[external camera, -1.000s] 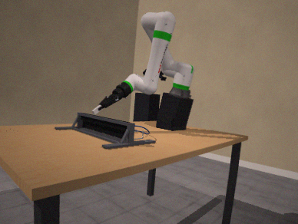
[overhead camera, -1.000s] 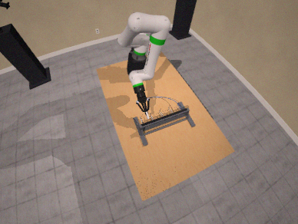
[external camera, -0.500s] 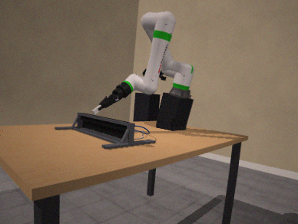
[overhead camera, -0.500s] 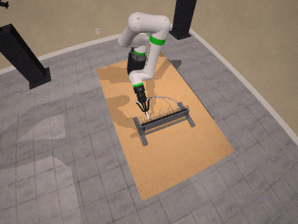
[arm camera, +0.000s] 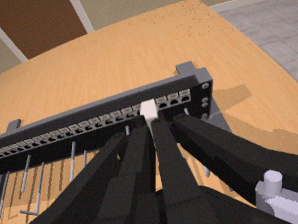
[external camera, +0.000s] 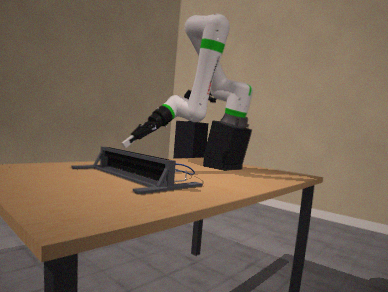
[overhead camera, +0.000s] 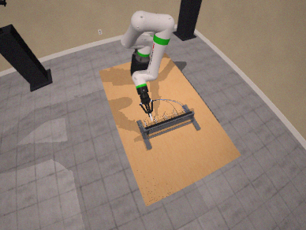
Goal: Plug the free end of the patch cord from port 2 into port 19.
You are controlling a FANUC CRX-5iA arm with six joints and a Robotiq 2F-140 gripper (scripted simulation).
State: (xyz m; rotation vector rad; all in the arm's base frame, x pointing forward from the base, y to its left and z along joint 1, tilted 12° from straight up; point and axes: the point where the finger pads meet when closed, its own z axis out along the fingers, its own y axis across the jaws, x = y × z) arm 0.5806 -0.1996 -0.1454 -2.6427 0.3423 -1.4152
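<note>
My gripper is now 24 cm past the plug, 2 cm to the right of it and 13 cm above it.
</note>
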